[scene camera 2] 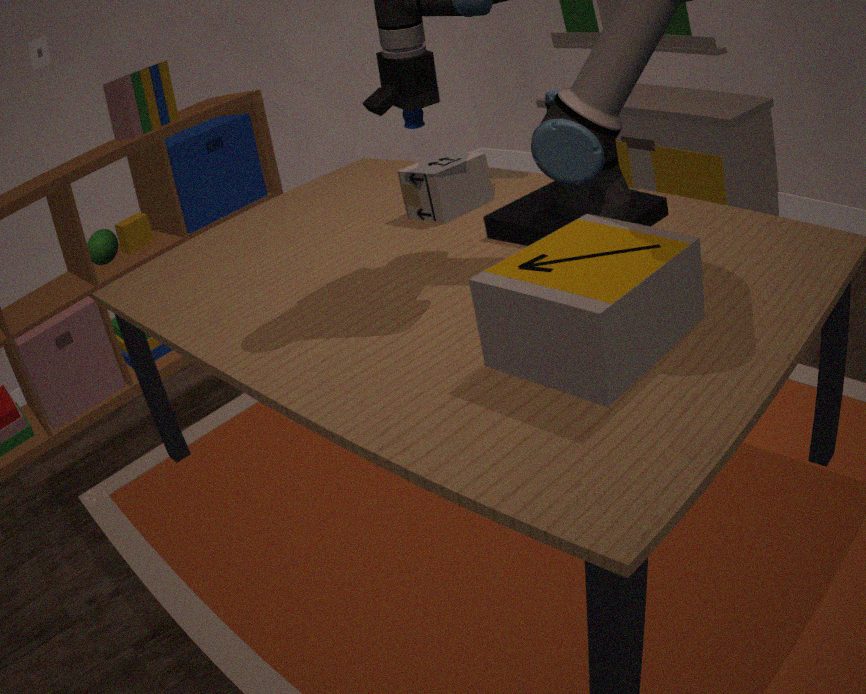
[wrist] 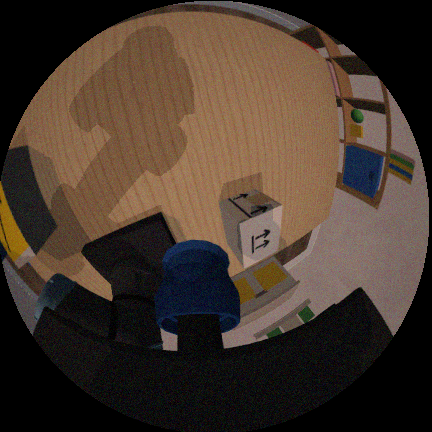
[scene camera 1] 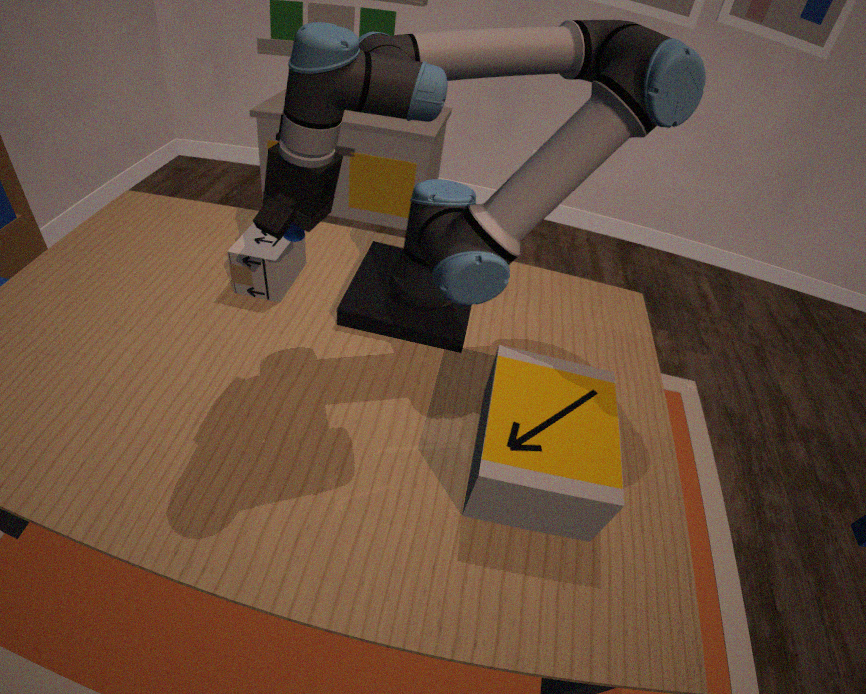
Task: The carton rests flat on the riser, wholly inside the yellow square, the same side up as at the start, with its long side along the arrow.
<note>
My suction cup holds nothing. The cup is 30 cm from the middle of a carton. The table carries a grey riser.
</note>
